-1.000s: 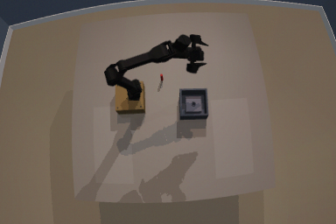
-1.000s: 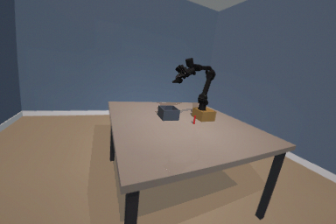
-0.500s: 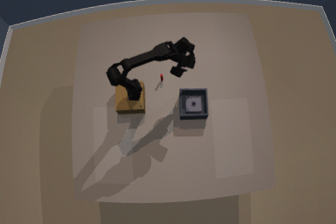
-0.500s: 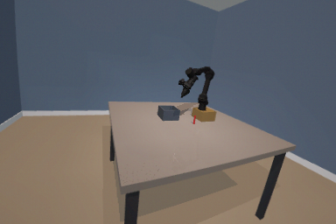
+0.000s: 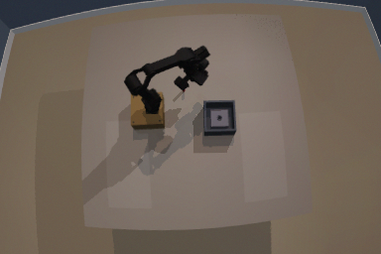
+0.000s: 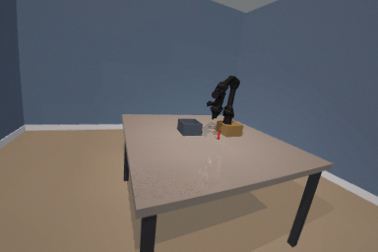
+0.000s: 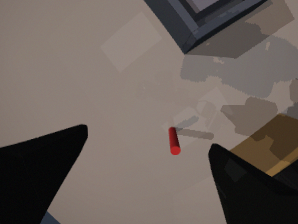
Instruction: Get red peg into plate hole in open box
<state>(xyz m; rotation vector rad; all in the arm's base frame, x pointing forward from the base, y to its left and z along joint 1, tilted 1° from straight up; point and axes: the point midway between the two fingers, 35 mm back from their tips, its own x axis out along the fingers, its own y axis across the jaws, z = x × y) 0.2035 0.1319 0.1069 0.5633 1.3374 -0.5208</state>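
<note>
The red peg lies 130 mm below my gripper tip, 60 mm behind it and 10 mm to the left of it. Round my gripper tip: light grey plate: 160 mm to the right, 130 mm ahead, 120 mm below; dark blue-grey box: 160 mm to the right, 140 mm below, 130 mm ahead.
</note>
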